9 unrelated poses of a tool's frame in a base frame.
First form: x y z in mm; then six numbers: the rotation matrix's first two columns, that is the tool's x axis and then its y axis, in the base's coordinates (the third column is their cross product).
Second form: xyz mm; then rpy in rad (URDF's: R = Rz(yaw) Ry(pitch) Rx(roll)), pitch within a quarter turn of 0, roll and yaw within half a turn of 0. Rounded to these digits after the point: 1 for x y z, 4 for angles.
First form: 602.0 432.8 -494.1 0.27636 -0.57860 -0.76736 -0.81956 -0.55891 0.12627
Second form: 602.0 432.8 -494.1 2.9434 0.8747 -1.1252
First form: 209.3 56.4 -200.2 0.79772 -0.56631 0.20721 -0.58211 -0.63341 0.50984
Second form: 209.3 56.4 -200.2 2.5934 -0.2087 -0.6173
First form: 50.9 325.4 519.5 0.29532 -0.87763 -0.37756 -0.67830 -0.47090 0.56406
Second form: 50.9 325.4 519.5 2.4866 0.3872 -1.2462
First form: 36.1 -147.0 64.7 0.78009 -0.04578 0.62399 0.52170 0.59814 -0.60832
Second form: 36.1 -147.0 64.7 -0.8922 -0.6738 -0.0586
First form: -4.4 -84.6 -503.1 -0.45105 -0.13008 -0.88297 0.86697 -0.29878 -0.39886
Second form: -4.4 -84.6 -503.1 -1.0154 1.0821 -2.8608
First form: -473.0 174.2 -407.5 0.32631 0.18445 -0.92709 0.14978 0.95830 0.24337
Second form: -473.0 174.2 -407.5 0.7067 1.1866 0.5145
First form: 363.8 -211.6 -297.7 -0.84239 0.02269 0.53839 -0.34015 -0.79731 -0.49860
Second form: 363.8 -211.6 -297.7 -0.6331 -0.5685 3.1147
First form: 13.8 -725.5 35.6 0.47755 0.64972 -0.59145 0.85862 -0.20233 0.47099
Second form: 13.8 -725.5 35.6 2.5178 0.6329 0.9370
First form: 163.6 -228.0 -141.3 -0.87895 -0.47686 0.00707 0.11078 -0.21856 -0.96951
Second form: 163.6 -228.0 -141.3 -1.3233 -0.0071 -2.6445
